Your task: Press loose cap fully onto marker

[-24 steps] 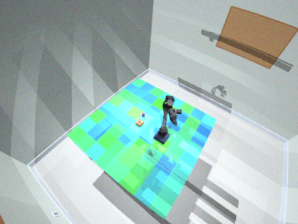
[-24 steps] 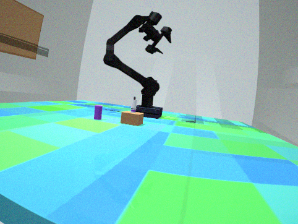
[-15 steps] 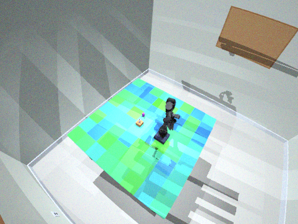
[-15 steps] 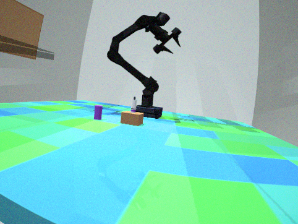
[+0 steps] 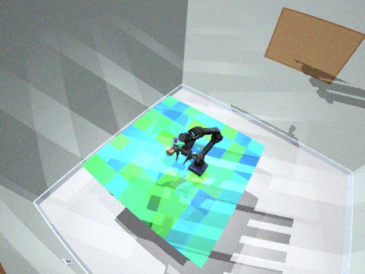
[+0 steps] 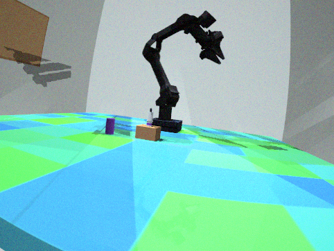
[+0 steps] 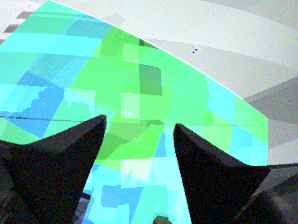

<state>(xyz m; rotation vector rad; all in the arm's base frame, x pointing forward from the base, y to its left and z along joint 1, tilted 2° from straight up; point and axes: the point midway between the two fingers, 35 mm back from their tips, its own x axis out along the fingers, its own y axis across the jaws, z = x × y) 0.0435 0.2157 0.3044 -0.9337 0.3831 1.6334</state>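
My gripper tip is now 290 mm short of the purple cap, 320 mm to the left of it and 300 mm above it. The rest, counted from my gripper tip: tan holder block 250 mm ahead, 200 mm to the right, 310 mm below.
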